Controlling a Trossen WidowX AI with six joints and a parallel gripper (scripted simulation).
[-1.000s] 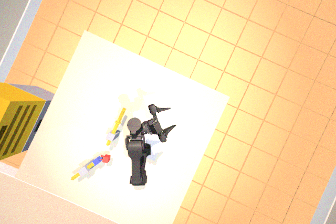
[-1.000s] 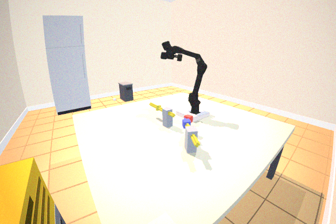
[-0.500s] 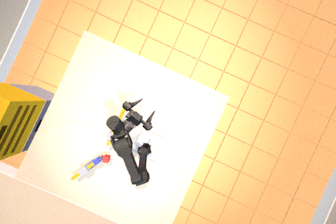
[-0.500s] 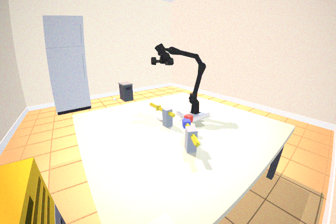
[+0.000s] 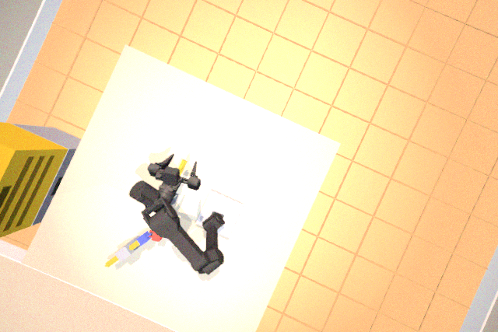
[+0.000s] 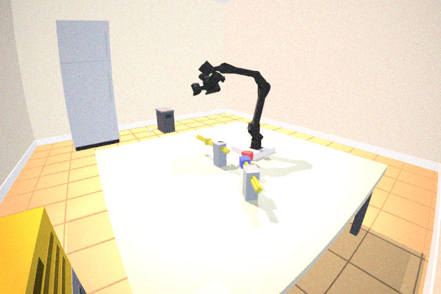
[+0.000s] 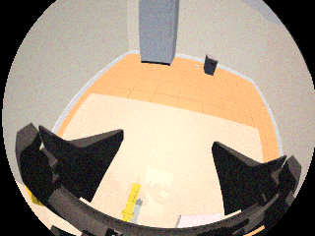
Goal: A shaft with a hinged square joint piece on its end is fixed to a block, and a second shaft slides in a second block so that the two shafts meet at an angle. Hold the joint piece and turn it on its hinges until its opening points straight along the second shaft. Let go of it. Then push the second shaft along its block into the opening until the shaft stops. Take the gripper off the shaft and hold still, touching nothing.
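My gripper tip is 70 mm short of the red square joint piece, 450 mm to the right of it and 240 mm above it.
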